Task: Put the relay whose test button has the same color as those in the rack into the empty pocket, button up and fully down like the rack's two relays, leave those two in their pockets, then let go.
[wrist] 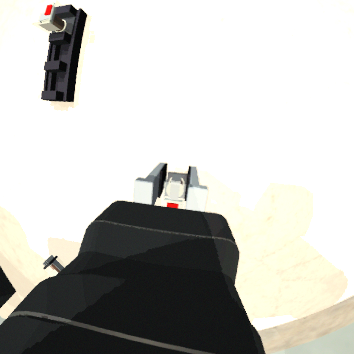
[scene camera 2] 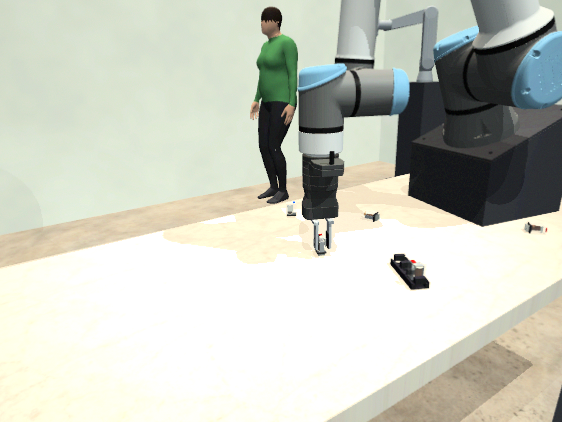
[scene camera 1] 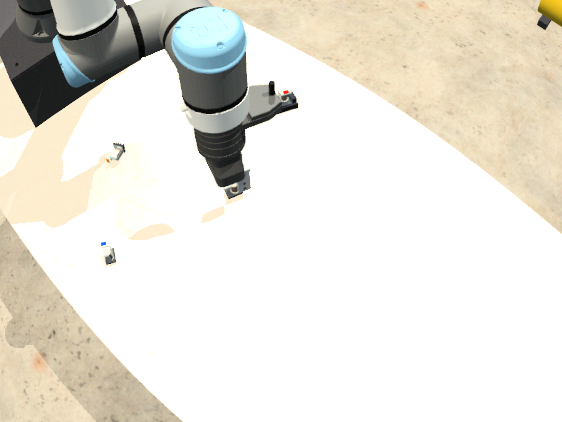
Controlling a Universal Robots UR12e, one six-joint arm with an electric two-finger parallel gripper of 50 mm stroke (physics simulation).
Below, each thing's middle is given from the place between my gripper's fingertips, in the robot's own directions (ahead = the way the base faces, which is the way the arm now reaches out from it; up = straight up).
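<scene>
The black rack [wrist: 61,63] sits 16 cm to the left of my hand and 10 cm behind it, and the rack is also 1 cm below my hand.
</scene>
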